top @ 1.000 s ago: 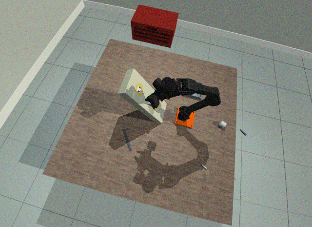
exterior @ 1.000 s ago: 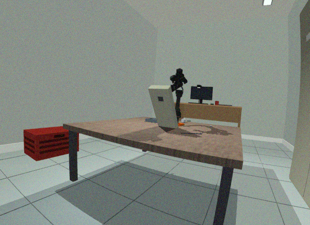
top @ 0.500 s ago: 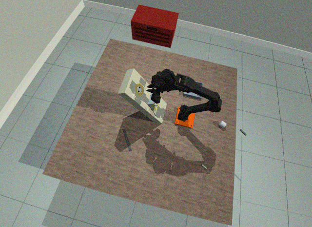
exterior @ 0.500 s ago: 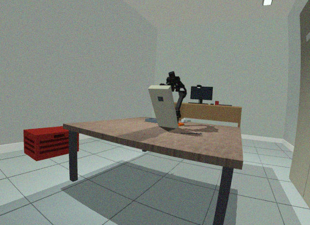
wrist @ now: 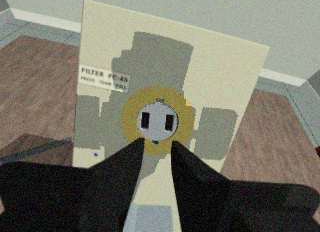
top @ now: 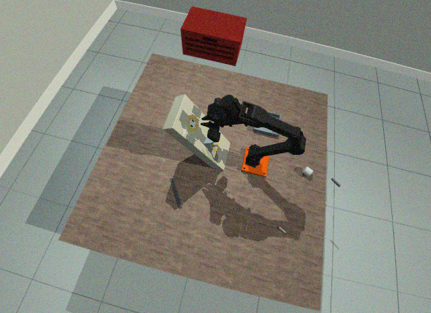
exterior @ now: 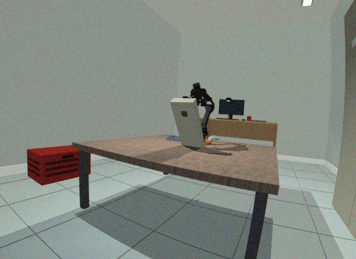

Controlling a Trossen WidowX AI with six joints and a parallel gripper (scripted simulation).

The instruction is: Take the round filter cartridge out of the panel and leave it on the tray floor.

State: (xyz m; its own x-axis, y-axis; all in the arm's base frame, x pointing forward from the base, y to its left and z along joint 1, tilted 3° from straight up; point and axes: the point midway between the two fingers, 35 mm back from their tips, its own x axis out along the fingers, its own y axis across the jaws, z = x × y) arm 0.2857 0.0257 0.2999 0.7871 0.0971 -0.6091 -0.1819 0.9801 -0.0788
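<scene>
The round grey filter cartridge lies 5 cm ahead of my gripper tip, 1 cm to the left of it and 4 cm below it. Also, from my gripper tip: small pale shelf (5 cm behind, 13 cm below); grey tray (32 cm behind, 32 cm to the right, 30 cm below); small pin (56 cm behind, 27 cm to the left, 31 cm below).
</scene>
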